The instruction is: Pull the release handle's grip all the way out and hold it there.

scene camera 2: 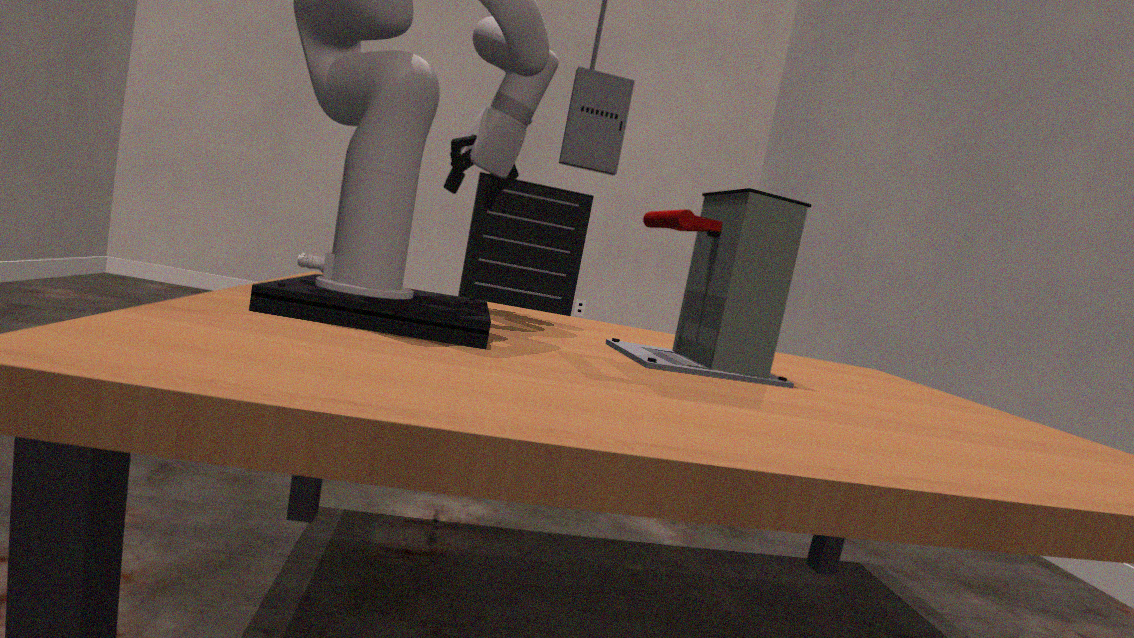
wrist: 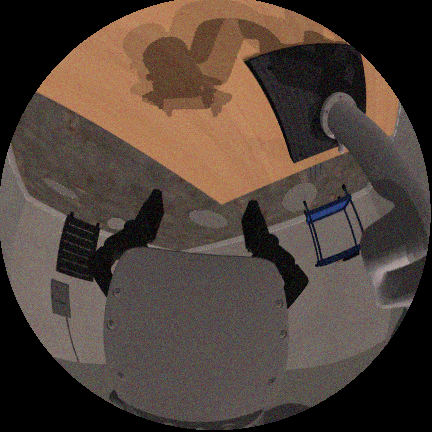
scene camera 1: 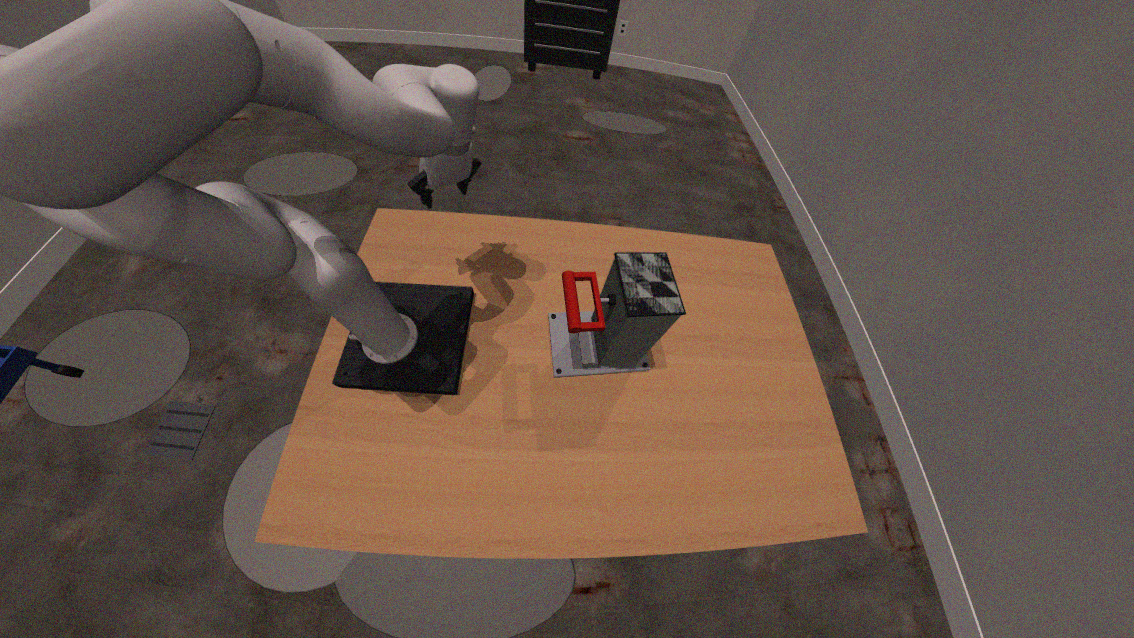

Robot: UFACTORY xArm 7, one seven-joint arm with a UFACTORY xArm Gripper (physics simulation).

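Note:
The release handle is a red rectangular loop whose grip bar (scene camera 1: 571, 303) (scene camera 2: 666, 219) faces the arm's base. A short metal rod (scene camera 1: 605, 299) joins the loop to the upper part of a grey-green upright housing (scene camera 1: 634, 341) (scene camera 2: 757, 285) with a checkered top. The housing stands on a grey base plate (scene camera 1: 561, 350) (scene camera 2: 634, 351). My gripper (scene camera 1: 444, 196) (scene camera 2: 471, 196) (wrist: 203, 204) is open and empty, its black fingers wide apart. It hangs in the air well away from the handle, towards the table's far edge in the first scene view. The handle does not show in the wrist view.
The arm stands on a black base block (scene camera 1: 440, 349) (scene camera 2: 372, 315) (wrist: 305, 95) on the wooden table (scene camera 1: 555, 491) (scene camera 2: 317, 388) (wrist: 200, 160). A black drawer cabinet (scene camera 1: 569, 35) (scene camera 2: 527, 245) (wrist: 77, 247) is beyond the table. A blue-framed cart (wrist: 328, 209) stands on the floor.

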